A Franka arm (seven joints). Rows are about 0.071 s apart.
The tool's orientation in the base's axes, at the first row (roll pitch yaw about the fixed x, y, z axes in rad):
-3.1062 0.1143 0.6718
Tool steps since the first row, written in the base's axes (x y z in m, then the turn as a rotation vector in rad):
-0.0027 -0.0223 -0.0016 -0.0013 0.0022 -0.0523
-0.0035 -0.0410 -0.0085 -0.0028 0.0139 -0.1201
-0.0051 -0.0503 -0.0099 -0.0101 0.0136 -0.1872
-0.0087 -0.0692 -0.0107 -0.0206 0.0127 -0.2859
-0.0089 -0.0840 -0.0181 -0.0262 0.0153 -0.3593
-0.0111 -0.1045 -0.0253 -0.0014 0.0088 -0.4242
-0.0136 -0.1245 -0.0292 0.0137 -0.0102 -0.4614
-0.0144 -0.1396 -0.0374 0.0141 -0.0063 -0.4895
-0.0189 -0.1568 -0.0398 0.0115 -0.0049 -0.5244
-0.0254 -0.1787 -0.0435 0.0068 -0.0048 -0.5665
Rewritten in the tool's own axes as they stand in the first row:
-0.0157 0.0159 0.0029 0.0063 -0.0007 0.0520
-0.0271 0.0303 0.0106 0.0201 -0.0084 0.1190
-0.0339 0.0367 0.0126 0.0219 -0.0103 0.1864
-0.0483 0.0493 0.0146 0.0244 -0.0127 0.2856
-0.0568 0.0610 0.0226 0.0301 -0.0156 0.3590
-0.0704 0.0760 0.0309 0.0527 0.0071 0.4209
-0.0842 0.0903 0.0359 0.0570 0.0327 0.4570
-0.0933 0.1020 0.0448 0.0629 0.0309 0.4847
-0.1071 0.1127 0.0484 0.0657 0.0294 0.5196
-0.1253 0.1260 0.0537 0.0669 0.0279 0.5619

